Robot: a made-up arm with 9 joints. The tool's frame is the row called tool. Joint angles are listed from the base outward.
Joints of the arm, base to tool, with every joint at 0 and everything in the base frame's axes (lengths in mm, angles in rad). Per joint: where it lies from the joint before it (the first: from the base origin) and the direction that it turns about. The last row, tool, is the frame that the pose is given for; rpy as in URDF.
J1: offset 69 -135 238 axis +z
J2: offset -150 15 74 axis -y
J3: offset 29 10 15 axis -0.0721 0.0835 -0.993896
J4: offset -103 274 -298 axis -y
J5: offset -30 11 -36 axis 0.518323 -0.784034 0.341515
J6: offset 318 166 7 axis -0.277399 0.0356 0.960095
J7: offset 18 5 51 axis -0.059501 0.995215 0.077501
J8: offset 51 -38 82 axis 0.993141 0.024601 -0.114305
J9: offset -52 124 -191 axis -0.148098 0.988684 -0.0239
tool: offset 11 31 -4 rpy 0.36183 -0.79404 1.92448
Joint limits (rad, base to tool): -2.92..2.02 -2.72..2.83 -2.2..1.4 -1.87..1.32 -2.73..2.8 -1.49..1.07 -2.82..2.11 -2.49..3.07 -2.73..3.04
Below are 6 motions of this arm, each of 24 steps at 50 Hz.
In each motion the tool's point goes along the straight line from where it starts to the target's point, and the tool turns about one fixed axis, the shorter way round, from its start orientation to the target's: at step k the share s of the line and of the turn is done. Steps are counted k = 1, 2, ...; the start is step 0. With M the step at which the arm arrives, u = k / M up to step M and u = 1 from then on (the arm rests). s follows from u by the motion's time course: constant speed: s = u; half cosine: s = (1 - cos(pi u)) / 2; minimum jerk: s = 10 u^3 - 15 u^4 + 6 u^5.
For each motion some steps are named. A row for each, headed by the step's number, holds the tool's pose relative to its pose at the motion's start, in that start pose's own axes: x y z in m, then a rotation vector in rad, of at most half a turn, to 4 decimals.
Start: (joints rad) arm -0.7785 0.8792 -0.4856 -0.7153 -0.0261 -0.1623 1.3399 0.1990 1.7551
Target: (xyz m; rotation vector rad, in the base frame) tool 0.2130 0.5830 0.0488 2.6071 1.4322 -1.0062
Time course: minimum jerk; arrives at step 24
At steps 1, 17, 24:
1: -0.0001 -0.0003 0.0000 0.0000 0.0001 -0.0003
17: -0.1600 -0.3675 -0.0006 -0.0194 0.1770 -0.4283
24: -0.1888 -0.4335 -0.0008 -0.0229 0.2088 -0.5052

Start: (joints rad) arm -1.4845 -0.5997 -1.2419 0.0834 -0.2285 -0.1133 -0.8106 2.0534 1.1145
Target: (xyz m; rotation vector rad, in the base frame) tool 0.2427 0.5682 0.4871 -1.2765 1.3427 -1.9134
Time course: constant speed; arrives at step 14
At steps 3, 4, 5, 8, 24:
3: -0.0242 0.0087 -0.0207 -0.0099 0.0406 -0.0659
4: -0.0323 0.0116 -0.0276 -0.0132 0.0541 -0.0878
5: -0.0404 0.0145 -0.0345 -0.0166 0.0676 -0.1098
8: -0.0646 0.0231 -0.0551 -0.0265 0.1081 -0.1757
24: -0.1131 0.0405 -0.0965 -0.0464 0.1893 -0.3074

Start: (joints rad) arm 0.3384 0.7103 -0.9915 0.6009 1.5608 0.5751 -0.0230 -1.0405 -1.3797
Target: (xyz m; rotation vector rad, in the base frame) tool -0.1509 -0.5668 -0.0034 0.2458 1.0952 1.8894
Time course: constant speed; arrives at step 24
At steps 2, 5, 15, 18, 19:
2: -0.0161 -0.0007 0.0268 -0.0908 0.0780 0.0059
5: -0.0403 -0.0017 0.0671 -0.2269 0.1949 0.0148
15: -0.1208 -0.0050 0.2013 -0.6807 0.5848 0.0443
18: -0.1449 -0.0060 0.2416 -0.8168 0.7018 0.0532
19: -0.1530 -0.0063 0.2550 -0.8622 0.7408 0.0561

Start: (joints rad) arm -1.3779 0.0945 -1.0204 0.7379 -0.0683 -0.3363 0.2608 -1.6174 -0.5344
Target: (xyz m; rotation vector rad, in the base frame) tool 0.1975 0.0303 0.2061 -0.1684 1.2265 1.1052
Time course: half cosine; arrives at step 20
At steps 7, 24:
7: -0.0314 0.0198 -0.0141 0.1401 0.0418 0.0228
24: -0.1152 0.0726 -0.0515 0.5132 0.1532 0.0835

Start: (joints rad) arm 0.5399 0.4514 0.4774 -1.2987 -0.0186 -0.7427 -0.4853 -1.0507 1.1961
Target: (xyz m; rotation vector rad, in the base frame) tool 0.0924 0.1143 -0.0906 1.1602 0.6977 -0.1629
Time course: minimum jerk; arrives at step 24
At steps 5, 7, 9, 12, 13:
5: -0.0055 0.0066 0.0112 0.0026 -0.0197 0.0165
7: -0.0131 0.0156 0.0263 0.0061 -0.0464 0.0389
9: -0.0237 0.0282 0.0476 0.0111 -0.0838 0.0703
12: -0.0430 0.0512 0.0864 0.0201 -0.1523 0.1277
13: -0.0497 0.0592 0.0999 0.0232 -0.1760 0.1475

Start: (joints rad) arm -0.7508 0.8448 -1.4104 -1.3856 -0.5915 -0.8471 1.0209 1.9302 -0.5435
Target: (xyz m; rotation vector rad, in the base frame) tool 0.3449 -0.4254 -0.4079 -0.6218 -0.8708 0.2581
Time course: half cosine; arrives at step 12
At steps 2, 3, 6, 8, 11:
2: -0.0051 -0.0016 0.0010 -0.0011 0.0117 -0.0004
3: -0.0112 -0.0036 0.0022 -0.0023 0.0255 -0.0009
6: -0.0383 -0.0122 0.0074 -0.0079 0.0872 -0.0032
8: -0.0575 -0.0183 0.0110 -0.0119 0.1308 -0.0049
11: -0.0753 -0.0240 0.0145 -0.0156 0.1715 -0.0064

